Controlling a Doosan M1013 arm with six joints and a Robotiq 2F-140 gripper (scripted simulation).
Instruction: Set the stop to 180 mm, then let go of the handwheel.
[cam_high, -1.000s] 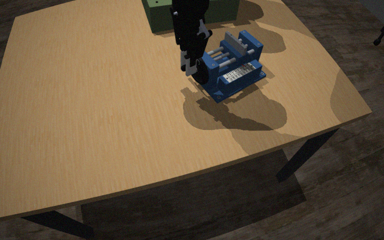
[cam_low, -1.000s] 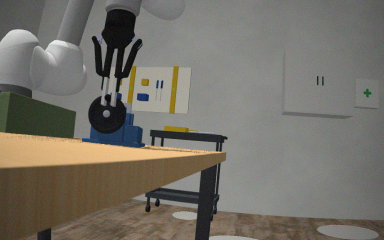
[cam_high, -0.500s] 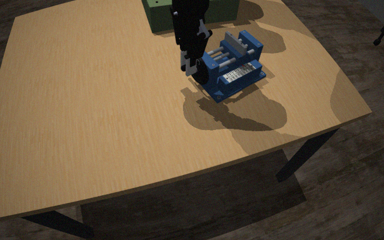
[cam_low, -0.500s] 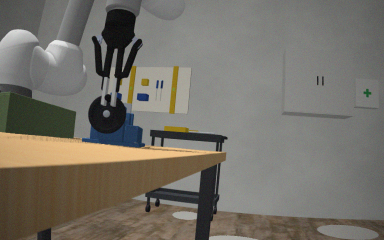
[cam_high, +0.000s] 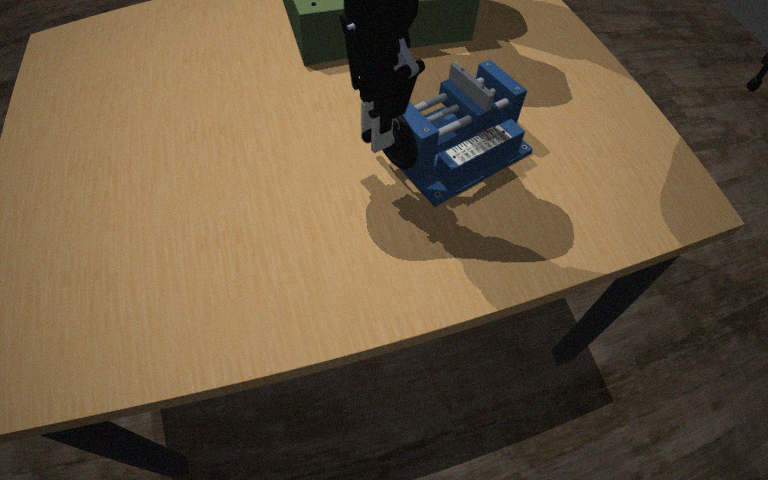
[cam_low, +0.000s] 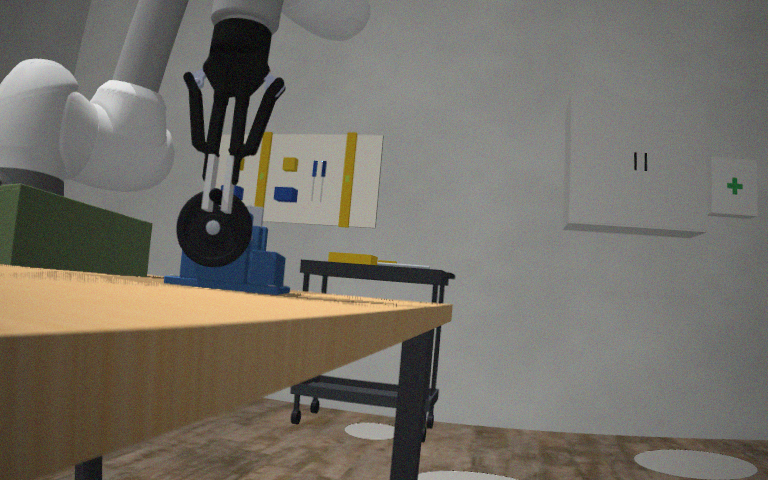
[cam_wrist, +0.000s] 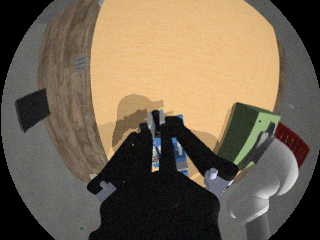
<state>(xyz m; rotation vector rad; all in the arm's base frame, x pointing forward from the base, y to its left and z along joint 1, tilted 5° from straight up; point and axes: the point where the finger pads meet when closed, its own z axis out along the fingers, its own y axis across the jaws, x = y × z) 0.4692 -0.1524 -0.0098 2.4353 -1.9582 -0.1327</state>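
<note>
Right now my hand is 2 cm to the right of the handwheel, 2 cm above it and 1 cm past it. The rest, counted from my hand: stop plate: 16 cm to the left, 4 cm below, 3 cm behind.
</note>
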